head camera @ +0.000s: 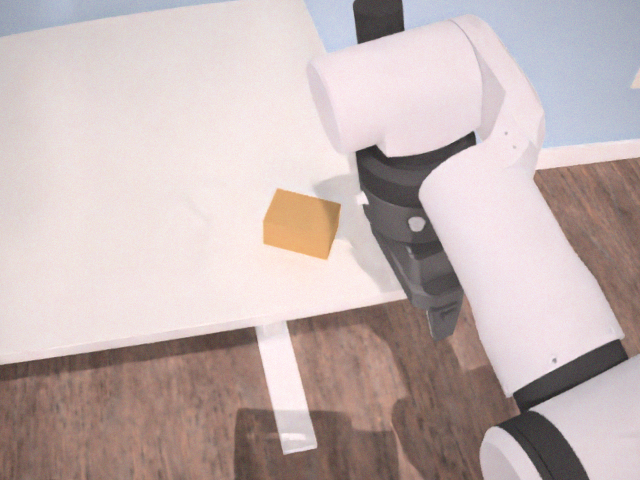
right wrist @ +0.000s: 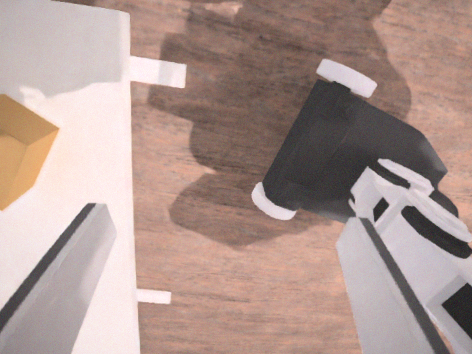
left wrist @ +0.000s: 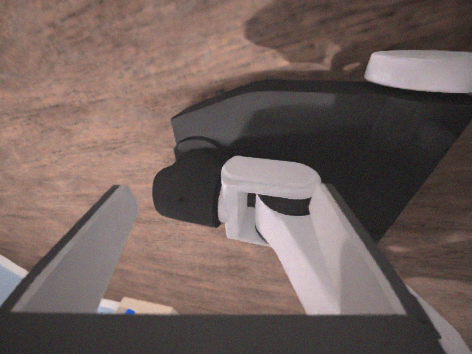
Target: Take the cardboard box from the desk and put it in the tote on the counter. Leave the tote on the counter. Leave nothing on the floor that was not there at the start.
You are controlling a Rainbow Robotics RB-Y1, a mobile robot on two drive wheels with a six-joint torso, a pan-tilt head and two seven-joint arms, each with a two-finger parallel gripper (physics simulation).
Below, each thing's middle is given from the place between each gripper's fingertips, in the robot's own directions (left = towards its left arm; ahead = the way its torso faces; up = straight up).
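There is the tan cardboard box (head camera: 300, 223), and measured from my left hand it is 880 mm ahead, 210 mm above and 270 mm to the right.
For my right hand, I find the box 15 cm below it and 11 cm to the left of it, and 20 cm ahead of it as well.
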